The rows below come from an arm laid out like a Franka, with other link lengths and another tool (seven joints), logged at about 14 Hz.
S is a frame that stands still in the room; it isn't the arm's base.
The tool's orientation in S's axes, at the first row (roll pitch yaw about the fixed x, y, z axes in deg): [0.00, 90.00, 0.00]
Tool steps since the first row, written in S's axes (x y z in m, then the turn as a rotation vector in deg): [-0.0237, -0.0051, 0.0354, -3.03, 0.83, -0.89]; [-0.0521, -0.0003, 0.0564, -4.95, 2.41, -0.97]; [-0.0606, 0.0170, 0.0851, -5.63, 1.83, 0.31]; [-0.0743, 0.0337, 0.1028, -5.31, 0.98, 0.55]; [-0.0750, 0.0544, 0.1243, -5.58, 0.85, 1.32]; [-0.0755, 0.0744, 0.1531, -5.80, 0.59, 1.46]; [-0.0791, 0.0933, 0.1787, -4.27, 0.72, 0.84]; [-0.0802, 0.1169, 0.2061, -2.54, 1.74, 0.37]
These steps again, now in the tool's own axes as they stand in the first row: [-0.0354, -0.0051, -0.0237, 0.89, 0.83, -3.03]; [-0.0564, -0.0003, -0.0521, 0.97, 2.41, -4.95]; [-0.0851, 0.0170, -0.0606, -0.31, 1.83, -5.63]; [-0.1028, 0.0337, -0.0743, -0.55, 0.98, -5.31]; [-0.1243, 0.0544, -0.0750, -1.32, 0.85, -5.58]; [-0.1531, 0.0744, -0.0755, -1.46, 0.59, -5.80]; [-0.1787, 0.0933, -0.0791, -0.84, 0.72, -4.27]; [-0.2061, 0.1169, -0.0802, -0.37, 1.74, -2.54]
